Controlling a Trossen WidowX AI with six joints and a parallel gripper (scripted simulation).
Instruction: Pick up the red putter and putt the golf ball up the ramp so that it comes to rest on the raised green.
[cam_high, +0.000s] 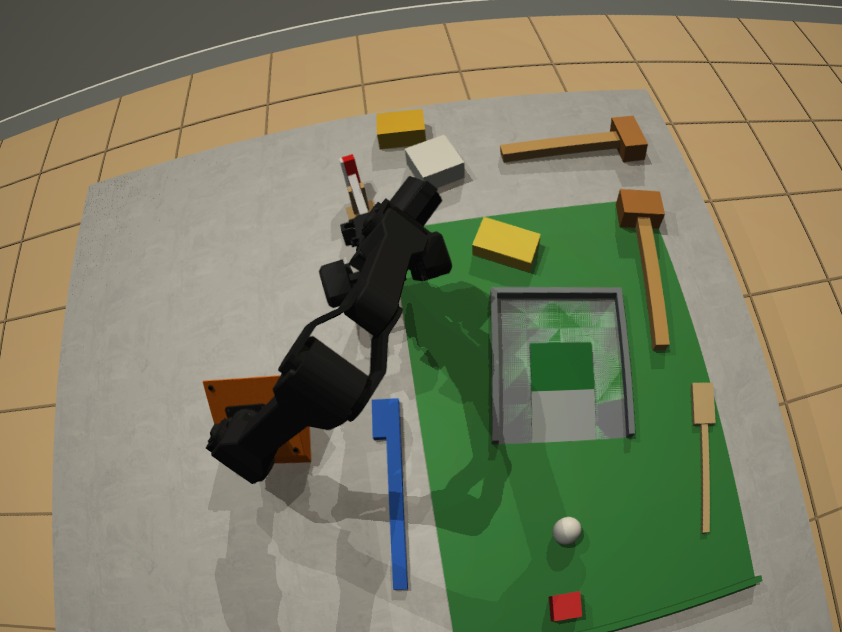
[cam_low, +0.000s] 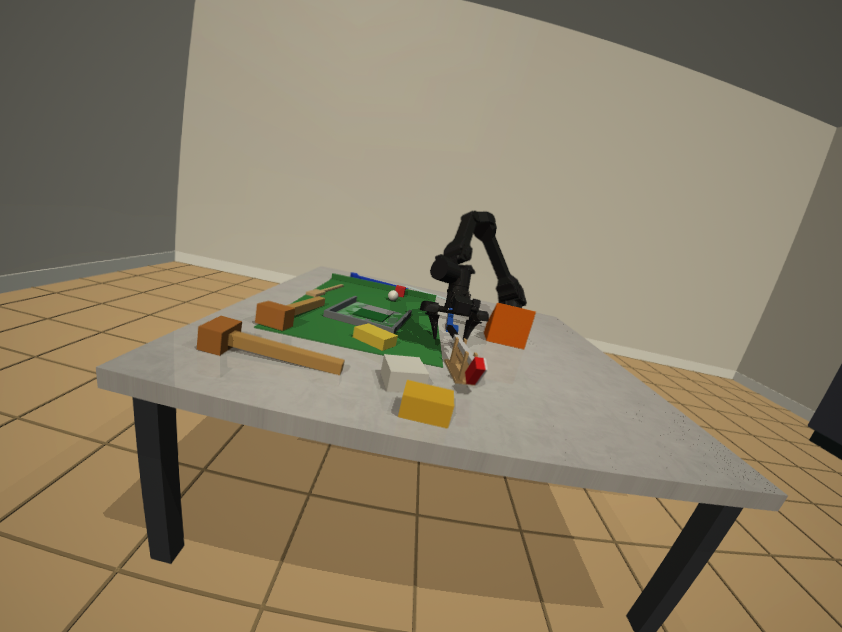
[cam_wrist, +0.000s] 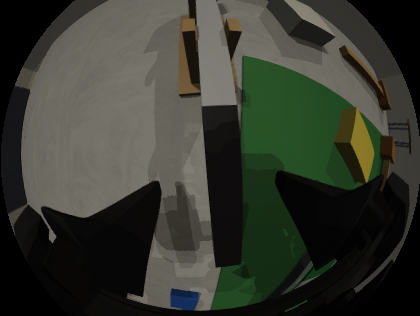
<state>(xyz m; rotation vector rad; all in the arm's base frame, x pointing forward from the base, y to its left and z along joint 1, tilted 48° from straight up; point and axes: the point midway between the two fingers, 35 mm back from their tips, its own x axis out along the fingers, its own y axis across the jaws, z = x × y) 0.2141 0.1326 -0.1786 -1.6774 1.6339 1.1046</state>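
The red putter lies 3 cm behind my gripper tip, 11 cm to the left of it and 3 cm above it. The rest, counted from my gripper tip: wooden stand (3 cm behind, 13 cm to the left); white block (10 cm ahead, 25 cm to the left, 1 cm below); yellow block (20 cm ahead, 6 cm to the left, 1 cm below).
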